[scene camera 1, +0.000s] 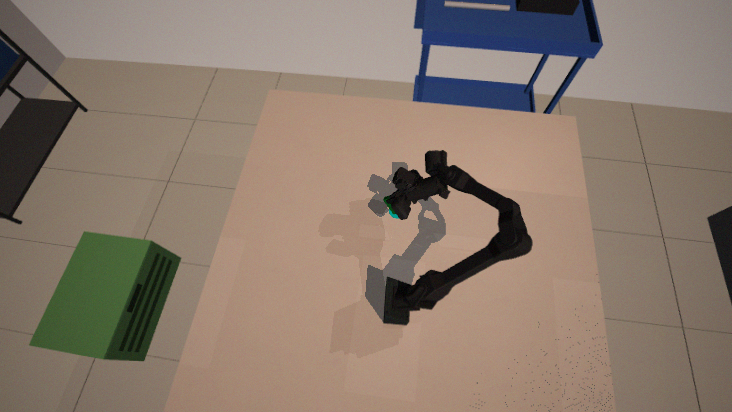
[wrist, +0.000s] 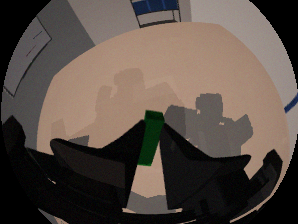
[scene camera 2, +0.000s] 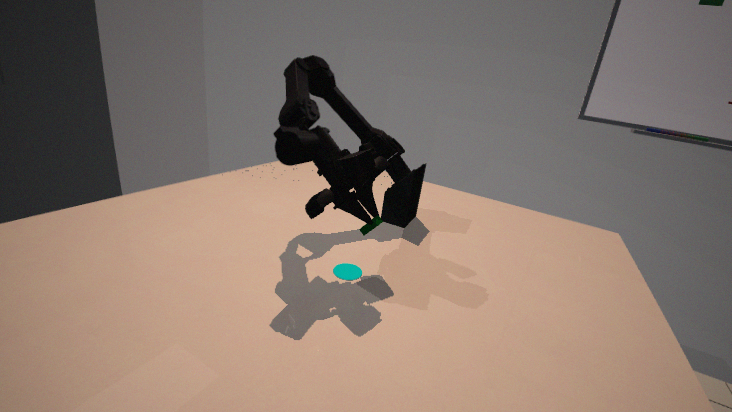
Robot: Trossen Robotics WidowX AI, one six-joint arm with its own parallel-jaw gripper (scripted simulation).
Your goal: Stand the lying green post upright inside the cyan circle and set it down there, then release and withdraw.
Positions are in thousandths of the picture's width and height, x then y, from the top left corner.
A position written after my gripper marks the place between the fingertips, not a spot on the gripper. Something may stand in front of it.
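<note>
I can see my gripper (scene camera 2: 513, 538), and my gripper is visible to me here as well (scene camera 1: 529, 487), and again here (wrist: 512, 560). My gripper holds a green post (wrist: 518, 538).
</note>
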